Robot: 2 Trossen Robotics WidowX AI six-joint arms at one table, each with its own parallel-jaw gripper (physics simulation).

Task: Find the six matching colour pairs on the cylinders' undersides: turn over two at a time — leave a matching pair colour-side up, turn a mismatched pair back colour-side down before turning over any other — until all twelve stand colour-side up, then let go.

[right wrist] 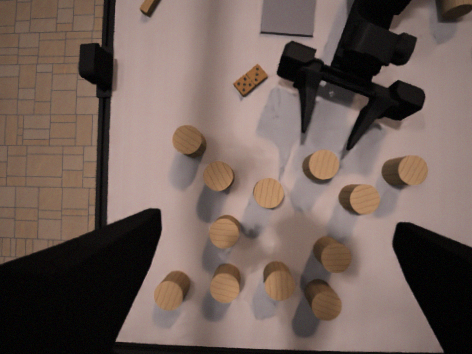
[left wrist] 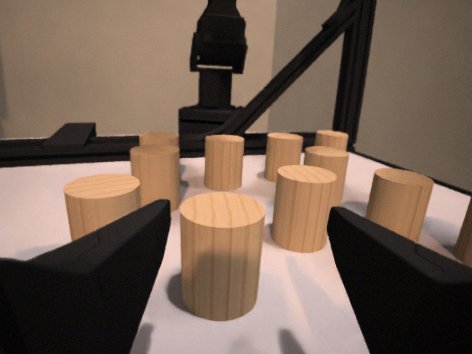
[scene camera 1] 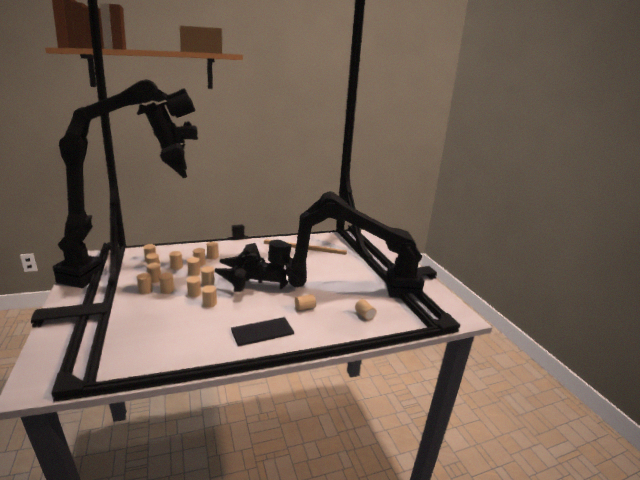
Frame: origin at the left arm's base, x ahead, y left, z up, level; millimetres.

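Seen in the pictures: left gripper, between the fingertips: (right wrist: pixel 325 140) (left wrist: pixel 250 214) (scene camera 1: pixel 217 265); right gripper, between the fingertips: (right wrist: pixel 276 226) (scene camera 1: pixel 185 173); left arm's base, origin of its link: (scene camera 1: pixel 405 272); right arm's base, origin of its link: (left wrist: pixel 214 108) (scene camera 1: pixel 77 261).
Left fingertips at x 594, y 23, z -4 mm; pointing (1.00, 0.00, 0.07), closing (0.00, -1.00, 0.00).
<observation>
Pixels of each thing's top centre, then the offset from my left fingertips to it. "spot": a spot on its surface instead.
- black slab, centre of its top: (scene camera 1: pixel 262 329) dx -179, dy +239, dz -52 mm
- domino, centre of its top: (right wrist: pixel 250 79) dx -59, dy -127, dz -52 mm
- grey panel, a spot on its surface: (right wrist: pixel 288 17) spot: dx -171, dy -108, dz -55 mm
- wooden stick, centre of its top: (scene camera 1: pixel 304 245) dx -262, dy -295, dz -47 mm
Twelve plain wooden cylinders stand upright in a loose group, bare wood tops showing; their undersides are hidden. My left gripper (scene camera 1: pixel 218 266) (left wrist: pixel 250 214) (right wrist: pixel 325 140) is low over the table, level, partly open and empty. One cylinder (scene camera 1: pixel 207 275) (left wrist: pixel 221 255) (right wrist: pixel 323 165) stands close in front of its fingertips, within the gap as seen in the left wrist view. Another cylinder (scene camera 1: pixel 193 285) (left wrist: pixel 102 210) (right wrist: pixel 364 199) stands beyond it, to the left in the left wrist view. My right gripper (scene camera 1: pixel 184 174) (right wrist: pixel 276 226) is open and empty, high above the group, pointing down.
Two wooden cylinders (scene camera 1: pixel 305 302) (scene camera 1: pixel 365 309) lie on their sides at the right of the table. A black slab (scene camera 1: pixel 262 330) lies near the front edge. A domino (right wrist: pixel 250 80), a grey panel (right wrist: pixel 288 17) and a wooden stick (scene camera 1: pixel 325 250) (right wrist: pixel 149 6) also lie there.
</observation>
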